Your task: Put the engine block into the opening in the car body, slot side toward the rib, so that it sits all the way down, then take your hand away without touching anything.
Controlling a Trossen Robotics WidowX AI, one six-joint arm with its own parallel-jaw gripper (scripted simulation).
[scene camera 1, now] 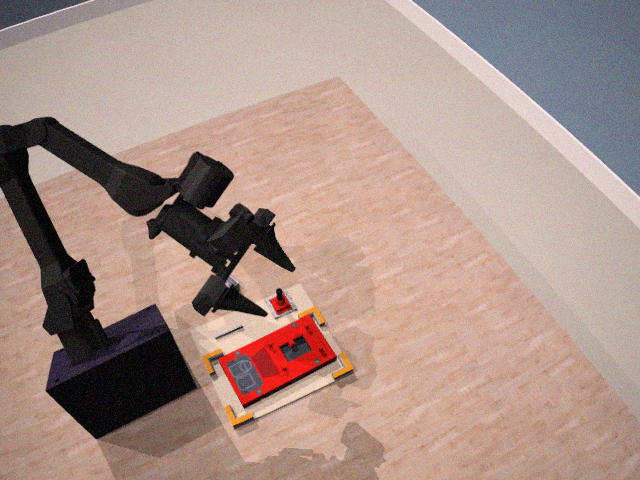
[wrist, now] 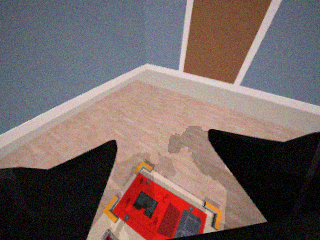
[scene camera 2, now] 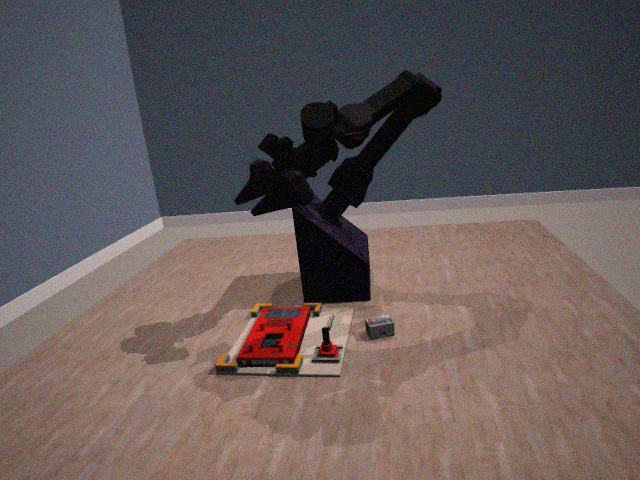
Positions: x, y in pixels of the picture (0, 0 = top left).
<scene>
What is my gripper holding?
Nothing.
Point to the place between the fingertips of my gripper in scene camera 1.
At 280, 292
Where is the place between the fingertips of my gripper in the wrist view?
163, 139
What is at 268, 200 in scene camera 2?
My gripper.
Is my gripper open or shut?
Open.
</scene>
